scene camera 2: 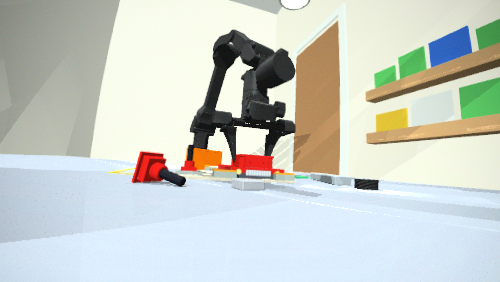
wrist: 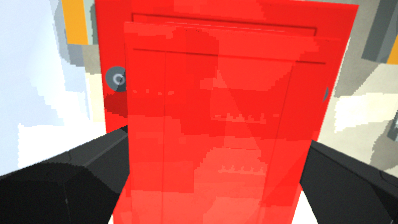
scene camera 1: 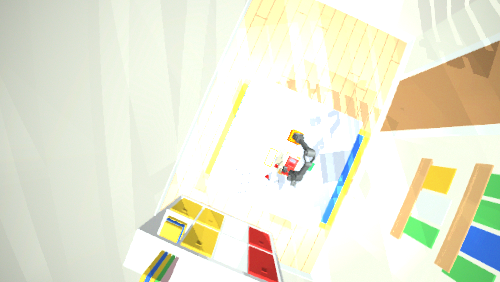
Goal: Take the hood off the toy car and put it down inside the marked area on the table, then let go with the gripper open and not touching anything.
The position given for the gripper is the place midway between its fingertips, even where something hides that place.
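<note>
The gripper (scene camera 2: 250, 162) is visible in scene camera 2, and the wrist view (wrist: 215, 139) has the gripper in its picture too, along with a red hood (wrist: 219, 117).
</note>
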